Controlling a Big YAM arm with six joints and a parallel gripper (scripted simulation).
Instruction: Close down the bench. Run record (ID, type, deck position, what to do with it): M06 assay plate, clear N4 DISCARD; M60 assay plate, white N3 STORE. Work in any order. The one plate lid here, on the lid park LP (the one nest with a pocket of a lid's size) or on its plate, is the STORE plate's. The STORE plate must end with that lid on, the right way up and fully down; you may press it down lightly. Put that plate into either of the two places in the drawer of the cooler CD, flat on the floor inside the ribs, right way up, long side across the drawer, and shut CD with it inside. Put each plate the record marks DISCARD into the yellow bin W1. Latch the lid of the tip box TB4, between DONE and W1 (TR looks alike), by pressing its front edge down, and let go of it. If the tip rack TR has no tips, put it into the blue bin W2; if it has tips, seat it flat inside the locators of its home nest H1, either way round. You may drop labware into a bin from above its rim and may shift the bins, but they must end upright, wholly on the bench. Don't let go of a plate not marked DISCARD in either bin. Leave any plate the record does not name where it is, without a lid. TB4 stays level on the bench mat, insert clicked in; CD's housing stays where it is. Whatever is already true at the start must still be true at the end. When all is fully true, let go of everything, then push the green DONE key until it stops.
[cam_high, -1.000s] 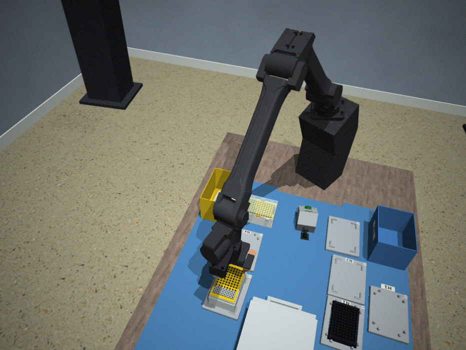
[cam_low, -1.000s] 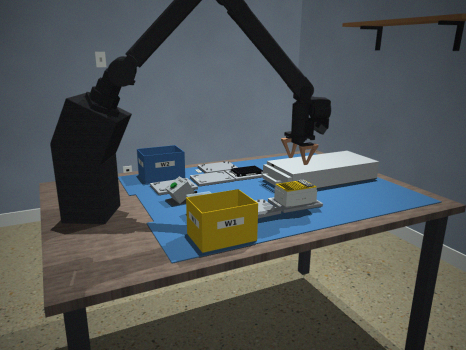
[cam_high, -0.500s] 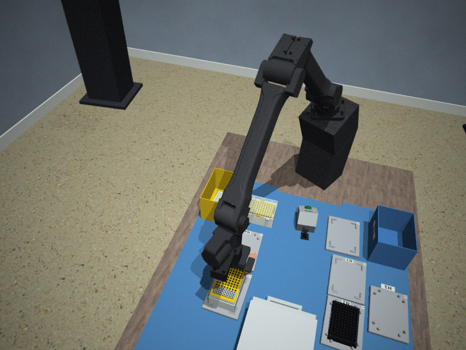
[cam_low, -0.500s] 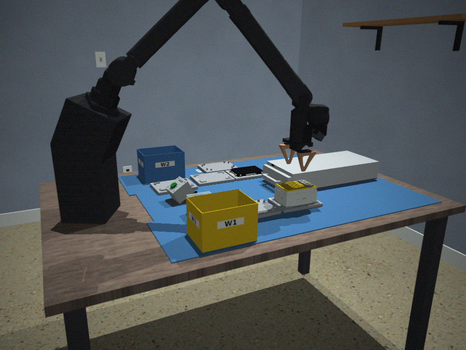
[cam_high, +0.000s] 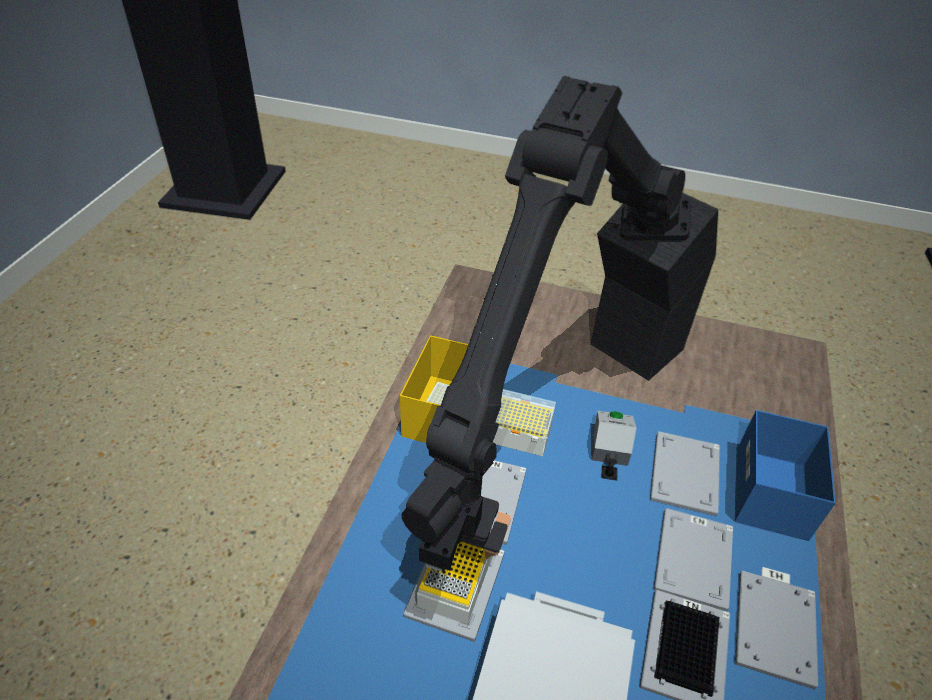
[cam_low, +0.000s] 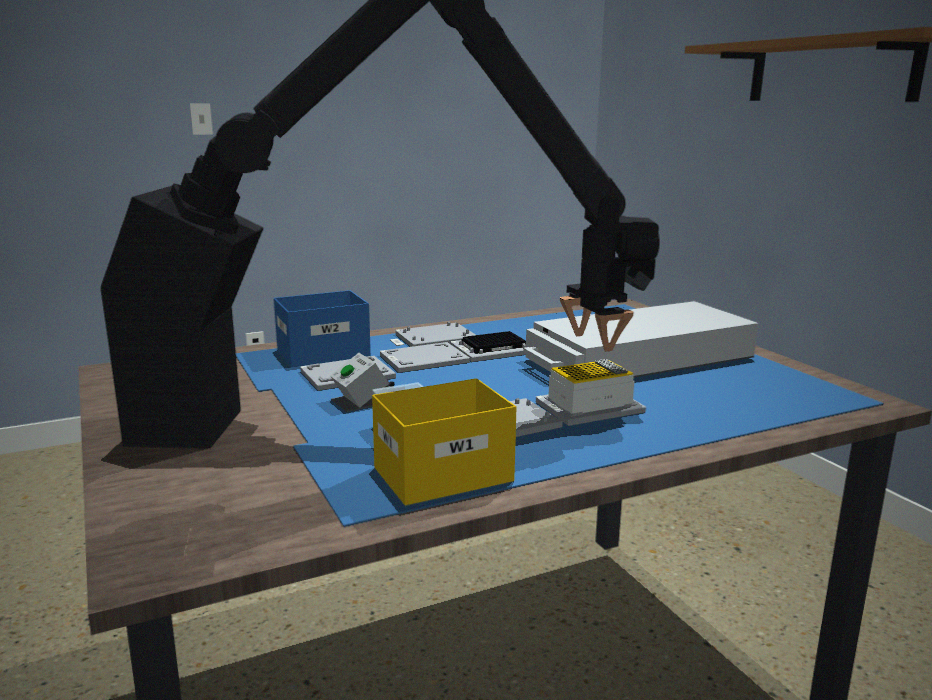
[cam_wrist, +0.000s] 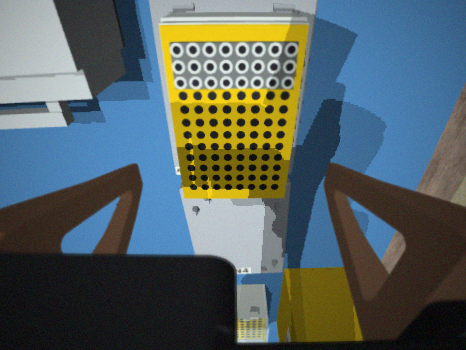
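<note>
Now: the tip rack TR 10 mm behind my hand, 10 mm to the right of it and 80 mm below it. Also, from my hand: nest N2: 130 mm below; nest N4: 180 mm behind, 20 mm to the left, 130 mm below; clear plate lid: 130 mm ahead, 170 mm to the left, 100 mm below.
</note>
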